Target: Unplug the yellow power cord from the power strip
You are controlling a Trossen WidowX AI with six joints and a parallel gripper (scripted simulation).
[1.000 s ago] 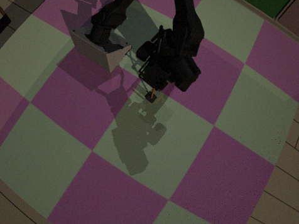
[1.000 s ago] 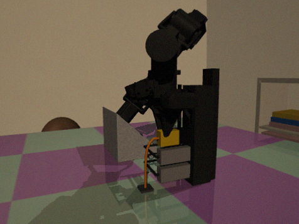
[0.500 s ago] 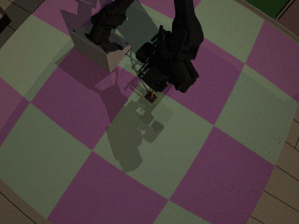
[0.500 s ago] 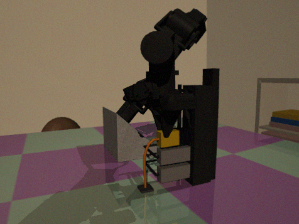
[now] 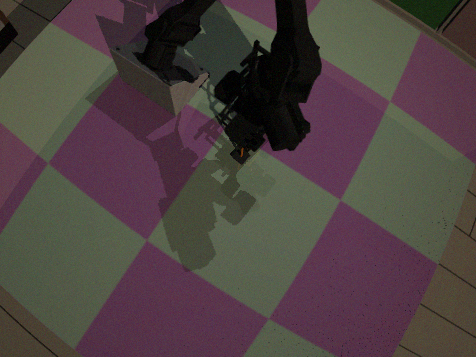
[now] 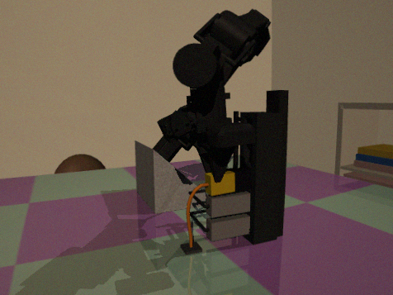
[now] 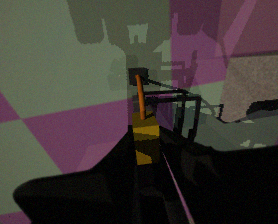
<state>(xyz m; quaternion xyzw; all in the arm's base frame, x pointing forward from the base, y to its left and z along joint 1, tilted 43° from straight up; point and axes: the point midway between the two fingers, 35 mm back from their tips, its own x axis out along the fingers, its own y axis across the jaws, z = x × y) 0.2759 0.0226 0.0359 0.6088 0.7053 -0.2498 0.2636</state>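
Right now my gripper tip is 10 mm past the yellow plug and 30 mm to the right of it. From my gripper tip the other things lie so: dark block (40 mm to the right, 120 mm below).
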